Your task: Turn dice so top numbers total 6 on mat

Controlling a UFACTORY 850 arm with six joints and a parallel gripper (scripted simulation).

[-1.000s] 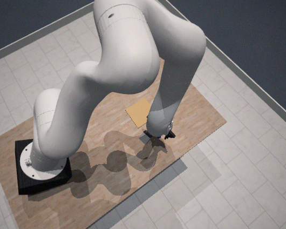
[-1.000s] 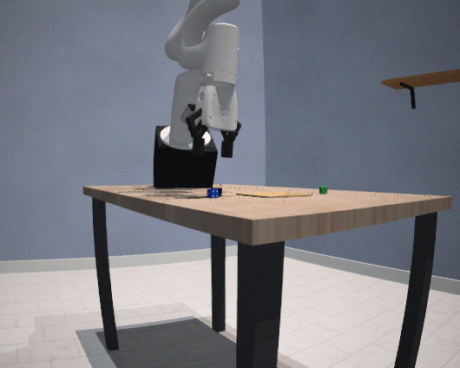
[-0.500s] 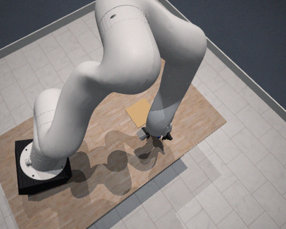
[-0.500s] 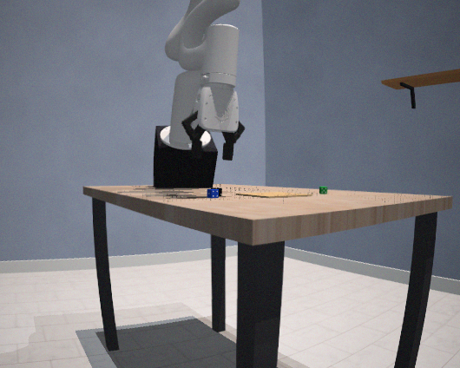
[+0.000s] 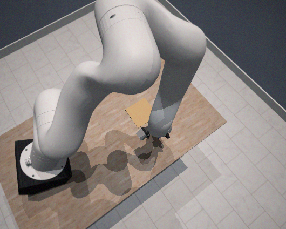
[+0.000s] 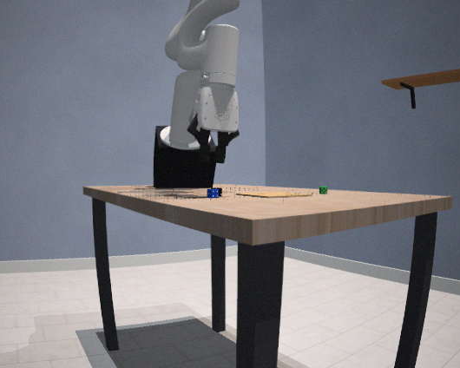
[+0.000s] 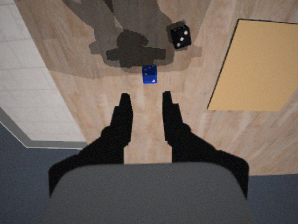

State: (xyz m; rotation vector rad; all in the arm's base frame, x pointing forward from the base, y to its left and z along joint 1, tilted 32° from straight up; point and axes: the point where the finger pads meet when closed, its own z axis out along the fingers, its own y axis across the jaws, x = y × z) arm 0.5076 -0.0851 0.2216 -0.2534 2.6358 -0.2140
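Right now the blue die is 9 cm below my hand. From my hand the other things lie so: black die (9 cm below, 5 cm behind, 3 cm to the left); tan mat (18 cm to the left, 10 cm below, 2 cm behind); green die (34 cm to the left, 9 cm below, 2 cm behind).
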